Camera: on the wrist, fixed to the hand. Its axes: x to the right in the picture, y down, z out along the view.
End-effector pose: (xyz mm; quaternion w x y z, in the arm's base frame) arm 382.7 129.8 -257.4 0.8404 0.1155 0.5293 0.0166
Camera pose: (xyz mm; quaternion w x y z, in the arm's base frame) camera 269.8 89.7 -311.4 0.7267 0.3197 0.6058 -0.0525
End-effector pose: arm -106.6 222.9 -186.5 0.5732 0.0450 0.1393 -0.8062
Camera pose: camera -171.3 280.7 -285.2 0.5635 0.2683 0.0182 -0.7811
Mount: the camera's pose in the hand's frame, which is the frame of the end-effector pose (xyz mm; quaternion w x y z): -7.8 -61.1 -116.1 0.9674 0.2226 0.1131 0.0431
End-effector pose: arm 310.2 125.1 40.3 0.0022 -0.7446 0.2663 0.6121
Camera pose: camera 439.4 142.4 56.8 0.1114 -0.7776 0.4262 0.4487
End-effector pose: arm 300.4 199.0 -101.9 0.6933 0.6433 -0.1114 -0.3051
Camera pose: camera 340.7 299.9 -175.8 0.5532 0.8063 -0.1250 -0.1677
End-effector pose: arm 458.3 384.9 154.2 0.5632 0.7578 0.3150 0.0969
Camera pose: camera 371.5 482.5 140.2 0.3363 0.8610 0.3573 0.1336
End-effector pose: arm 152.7 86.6 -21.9 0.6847 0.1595 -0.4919 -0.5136
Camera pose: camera 216.6 34.2 -124.1 0.7046 0.3436 -0.5196 -0.3398
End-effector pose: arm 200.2 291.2 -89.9 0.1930 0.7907 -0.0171 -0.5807
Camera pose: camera 293.0 382.8 -73.5 0.0377 0.8728 -0.1581 -0.4602
